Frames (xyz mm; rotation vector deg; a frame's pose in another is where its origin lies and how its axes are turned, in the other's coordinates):
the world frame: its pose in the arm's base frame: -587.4 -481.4 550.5 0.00 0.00 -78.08
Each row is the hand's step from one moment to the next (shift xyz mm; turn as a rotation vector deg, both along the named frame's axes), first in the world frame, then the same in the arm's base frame.
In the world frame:
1: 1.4 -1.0 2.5 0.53 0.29 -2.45
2: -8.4 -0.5 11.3 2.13 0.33 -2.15
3: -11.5 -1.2 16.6 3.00 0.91 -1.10
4: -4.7 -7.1 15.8 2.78 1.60 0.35
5: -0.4 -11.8 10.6 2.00 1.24 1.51
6: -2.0 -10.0 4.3 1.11 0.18 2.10
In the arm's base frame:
1: -0.7 -1.6 2.5 0.39 -0.46 -2.45
2: -2.2 8.1 11.3 0.76 -2.02 -2.15
3: -3.5 11.0 16.6 1.51 -2.75 -1.10
4: -7.9 3.1 15.8 2.14 -2.39 0.35
5: -11.6 -2.0 10.6 1.63 -1.70 1.51
6: -10.2 -0.1 4.3 0.41 -1.05 2.10

